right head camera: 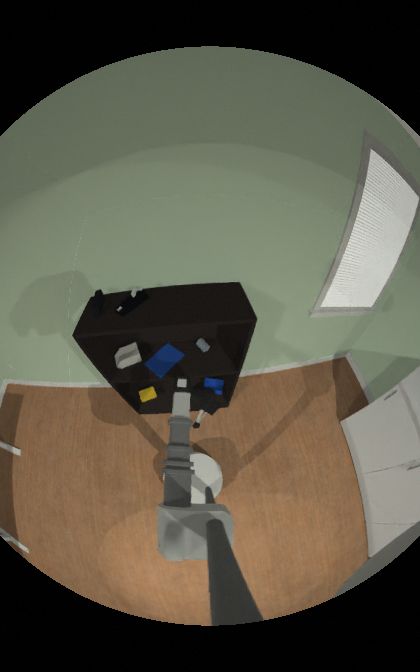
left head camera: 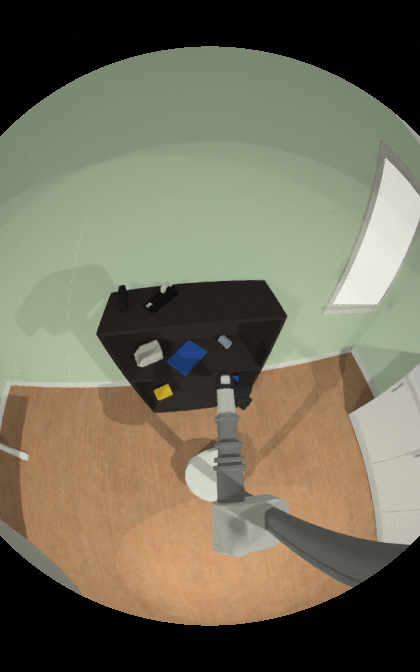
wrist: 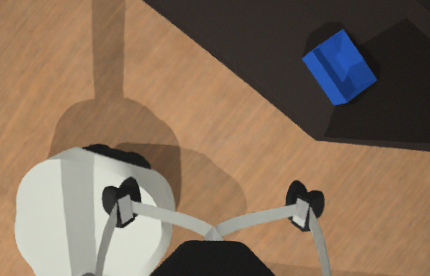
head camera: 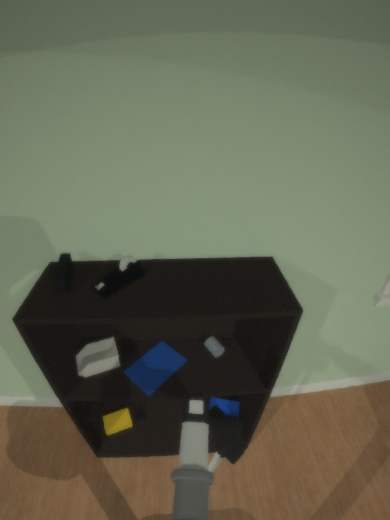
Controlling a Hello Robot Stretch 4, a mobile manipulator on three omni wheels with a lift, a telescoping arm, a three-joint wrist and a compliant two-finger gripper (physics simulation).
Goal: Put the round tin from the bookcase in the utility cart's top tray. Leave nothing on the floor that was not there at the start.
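Frame: origin at the robot's base, x ahead, y left, z up, level; centimetres.
Where they show: gripper, between the fingertips: (wrist: 213, 195) (head camera: 220, 465).
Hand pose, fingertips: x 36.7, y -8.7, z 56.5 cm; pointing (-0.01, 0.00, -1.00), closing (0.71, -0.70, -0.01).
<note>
After its pixels a point has its place.
The round tin, a small light grey-blue cylinder (head camera: 214, 346) @(x 77.2, y -6.0, z 66.9 cm) (left head camera: 225, 342) (right head camera: 203, 345), lies on its side on the upper inside shelf of the dark bookcase (head camera: 215, 295) @(x 66.9, y -3.8, z 103.3 cm) (left head camera: 220, 305) (right head camera: 195, 310), toward the right. My gripper (wrist: 213, 195) @(x 36.7, y -8.7, z 56.5 cm) is open and empty, its fingers spread wide above the wooden floor, in front of the bookcase's lower right part. It is lower than the tin and apart from it. In the head camera view the gripper's body and arm hide much of the lower right shelf. The utility cart does not show in these views.
A blue flat item (head camera: 156, 368) @(x 68.1, y 16.5, z 62.5 cm) and a white box (head camera: 98, 357) @(x 70.4, y 41.1, z 62.9 cm) share the tin's shelf. A yellow item (head camera: 117, 421) @(x 66.3, y 40.9, z 11.8 cm) and a blue open box (wrist: 340, 67) @(x 79.2, y -15.7, z 7.5 cm) are on the lower shelf. My white base (wrist: 40, 210) @(x -4.4, y 11.1, z 18.7 cm) is left of the gripper. White cabinets (left head camera: 395, 450) stand at right.
</note>
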